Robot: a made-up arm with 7 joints.
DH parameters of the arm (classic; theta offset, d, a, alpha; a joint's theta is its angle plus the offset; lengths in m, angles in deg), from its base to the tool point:
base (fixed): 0 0 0 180
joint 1: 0 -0.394 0 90
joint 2: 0 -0.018 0 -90
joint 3: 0 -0.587 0 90
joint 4: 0 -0.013 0 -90
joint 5: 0 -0.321 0 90
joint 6: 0 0 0 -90
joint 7: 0 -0.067 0 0
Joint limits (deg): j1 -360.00..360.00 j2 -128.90..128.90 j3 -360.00..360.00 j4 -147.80..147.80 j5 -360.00..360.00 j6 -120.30..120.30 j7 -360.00..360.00
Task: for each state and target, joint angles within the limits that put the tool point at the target. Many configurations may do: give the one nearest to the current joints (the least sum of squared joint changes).
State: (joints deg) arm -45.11 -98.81 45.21 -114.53 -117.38 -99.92 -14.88
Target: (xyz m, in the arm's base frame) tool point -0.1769 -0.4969 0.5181
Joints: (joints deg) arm -79.61 -46.81 35.39 -119.18 -115.70 -107.65 -14.88
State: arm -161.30 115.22 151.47 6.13 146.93 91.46 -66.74
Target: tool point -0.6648 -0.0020 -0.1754
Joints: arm -172.20 124.29 150.68 -16.59 148.26 102.62 -66.74
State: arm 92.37 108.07 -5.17 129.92 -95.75 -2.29 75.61
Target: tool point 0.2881 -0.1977 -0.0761
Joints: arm 63.47 112.63 -32.20 108.70 -95.89 2.63 75.61
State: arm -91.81 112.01 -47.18 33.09 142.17 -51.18 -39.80
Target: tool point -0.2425 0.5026 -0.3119
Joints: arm -103.71 128.90 -30.27 35.74 145.08 -40.53 -39.80
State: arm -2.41 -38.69 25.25 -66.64 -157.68 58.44 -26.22
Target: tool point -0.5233 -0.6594 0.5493
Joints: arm -52.76 -59.39 6.03 -46.41 -160.06 49.69 -26.22
